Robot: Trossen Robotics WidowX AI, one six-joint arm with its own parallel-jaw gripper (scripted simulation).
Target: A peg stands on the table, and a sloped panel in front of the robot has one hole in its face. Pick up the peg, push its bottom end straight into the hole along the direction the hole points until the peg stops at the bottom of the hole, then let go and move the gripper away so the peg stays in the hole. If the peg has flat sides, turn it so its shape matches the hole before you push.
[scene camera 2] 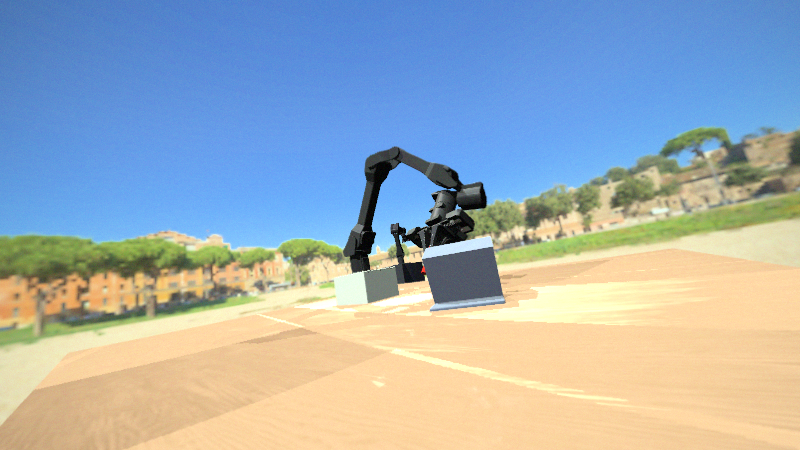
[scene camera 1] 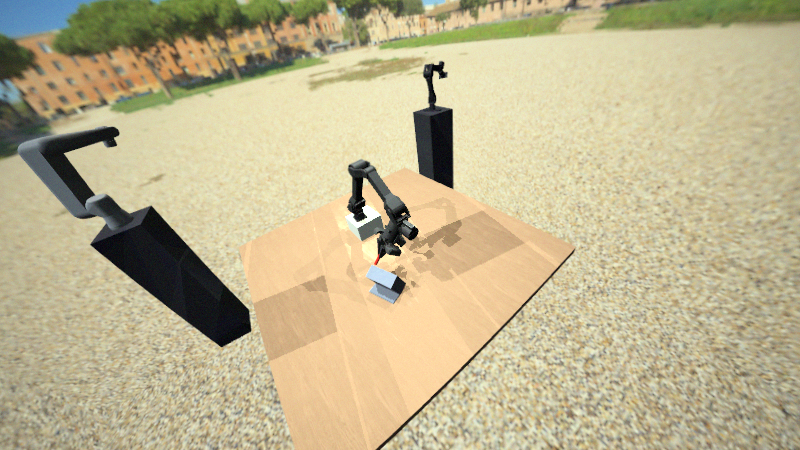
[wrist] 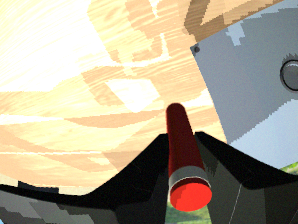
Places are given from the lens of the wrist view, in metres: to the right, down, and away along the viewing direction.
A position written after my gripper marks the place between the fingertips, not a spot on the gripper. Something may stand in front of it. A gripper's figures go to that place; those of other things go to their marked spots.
my gripper (wrist: pixel 181 140): 0.02, 0.01, 0.10
red peg (wrist: pixel 189 188): 0.01, 0.02, 0.06
sloped panel (wrist: pixel 240 64): 0.07, -0.03, 0.12
The marked spots on the red peg and the sloped panel are 0.10 m apart.
